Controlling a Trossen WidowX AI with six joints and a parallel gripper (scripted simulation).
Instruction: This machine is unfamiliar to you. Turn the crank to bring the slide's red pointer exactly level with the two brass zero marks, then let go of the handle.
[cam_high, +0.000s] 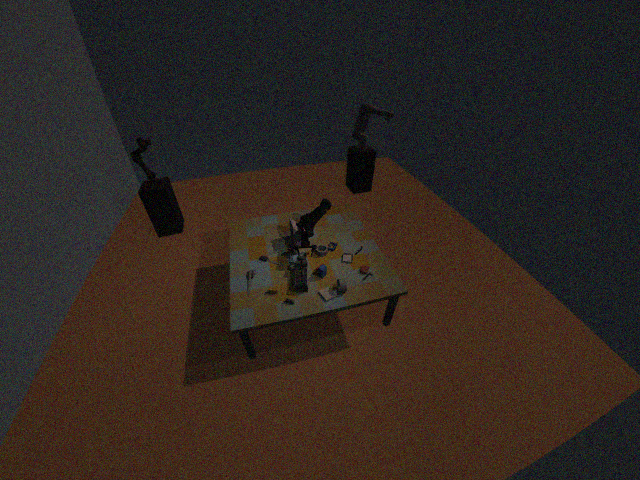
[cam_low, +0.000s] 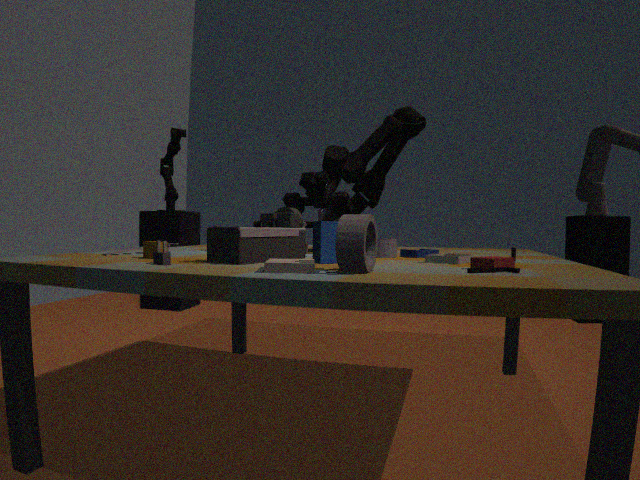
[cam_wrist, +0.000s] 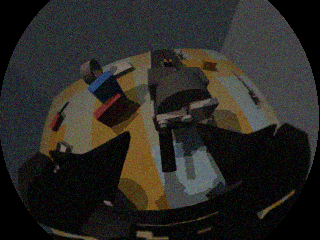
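The dark crank handle is 20 mm behind my gripper tip and 10 mm to the left of it. The rest, counted from my gripper tip: blue block 160 mm ahead, 90 mm to the left, 40 mm below; then red pointer 100 mm ahead, 60 mm to the right; then yellow block 190 mm ahead, 320 mm to the right, 60 mm below.
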